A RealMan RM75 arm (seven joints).
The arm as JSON. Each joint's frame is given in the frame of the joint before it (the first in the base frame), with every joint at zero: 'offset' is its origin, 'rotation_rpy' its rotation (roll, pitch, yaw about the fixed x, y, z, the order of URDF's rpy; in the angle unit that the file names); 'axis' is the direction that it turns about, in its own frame. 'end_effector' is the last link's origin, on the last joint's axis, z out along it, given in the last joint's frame.
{
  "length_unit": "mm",
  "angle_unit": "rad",
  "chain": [
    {
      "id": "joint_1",
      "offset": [
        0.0,
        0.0,
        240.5
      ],
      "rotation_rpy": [
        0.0,
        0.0,
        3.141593
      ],
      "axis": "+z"
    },
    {
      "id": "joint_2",
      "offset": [
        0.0,
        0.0,
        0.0
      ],
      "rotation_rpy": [
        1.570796,
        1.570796,
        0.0
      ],
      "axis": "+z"
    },
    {
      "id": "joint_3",
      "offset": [
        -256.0,
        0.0,
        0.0
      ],
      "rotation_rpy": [
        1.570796,
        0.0,
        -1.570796
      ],
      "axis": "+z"
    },
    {
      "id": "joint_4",
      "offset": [
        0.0,
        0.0,
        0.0
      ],
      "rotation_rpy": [
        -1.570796,
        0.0,
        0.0
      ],
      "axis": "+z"
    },
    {
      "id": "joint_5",
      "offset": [
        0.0,
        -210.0,
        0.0
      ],
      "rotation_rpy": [
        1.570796,
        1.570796,
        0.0
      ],
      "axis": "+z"
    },
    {
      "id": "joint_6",
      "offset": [
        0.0,
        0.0,
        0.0
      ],
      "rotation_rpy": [
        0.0,
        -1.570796,
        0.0
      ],
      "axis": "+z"
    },
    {
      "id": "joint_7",
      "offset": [
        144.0,
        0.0,
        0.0
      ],
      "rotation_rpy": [
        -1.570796,
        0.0,
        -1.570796
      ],
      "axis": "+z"
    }
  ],
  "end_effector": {
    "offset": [
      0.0,
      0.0,
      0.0
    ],
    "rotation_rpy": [
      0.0,
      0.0,
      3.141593
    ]
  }
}
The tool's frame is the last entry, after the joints.
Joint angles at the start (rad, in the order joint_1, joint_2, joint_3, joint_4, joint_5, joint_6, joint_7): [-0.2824, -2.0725, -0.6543, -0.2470, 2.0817, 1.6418, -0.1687]
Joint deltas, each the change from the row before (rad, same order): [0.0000, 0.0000, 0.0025, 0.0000, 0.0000, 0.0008, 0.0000]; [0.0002, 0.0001, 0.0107, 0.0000, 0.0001, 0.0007, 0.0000]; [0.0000, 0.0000, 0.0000, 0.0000, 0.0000, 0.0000, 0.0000]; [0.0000, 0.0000, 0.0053, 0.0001, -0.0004, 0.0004, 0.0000]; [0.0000, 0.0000, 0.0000, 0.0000, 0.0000, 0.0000, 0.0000]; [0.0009, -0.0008, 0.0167, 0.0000, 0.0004, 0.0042, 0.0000]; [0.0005, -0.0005, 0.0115, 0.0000, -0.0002, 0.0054, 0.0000]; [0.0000, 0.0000, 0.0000, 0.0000, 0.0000, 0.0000, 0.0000]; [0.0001, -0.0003, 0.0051, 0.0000, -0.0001, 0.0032, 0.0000]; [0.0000, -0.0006, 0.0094, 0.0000, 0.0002, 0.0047, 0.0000]
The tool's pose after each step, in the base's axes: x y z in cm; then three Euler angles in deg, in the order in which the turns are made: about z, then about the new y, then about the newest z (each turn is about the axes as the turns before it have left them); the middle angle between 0 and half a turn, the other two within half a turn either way. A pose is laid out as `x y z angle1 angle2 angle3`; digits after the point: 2 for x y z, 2 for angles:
-30.88 26.72 1.77 68.75 76.34 -139.42
-30.80 26.66 1.62 68.44 76.86 -139.46
-30.80 26.66 1.62 68.44 76.86 -139.46
-30.76 26.64 1.55 68.30 77.09 -139.48
-30.76 26.64 1.55 68.30 77.09 -139.48
-30.60 26.51 1.30 67.72 77.78 -139.57
-30.47 26.41 1.16 67.22 78.15 -139.61
-30.47 26.41 1.16 67.22 78.15 -139.61
-30.40 26.36 1.11 66.95 78.28 -139.63
-30.28 26.28 0.99 66.49 78.58 -139.68

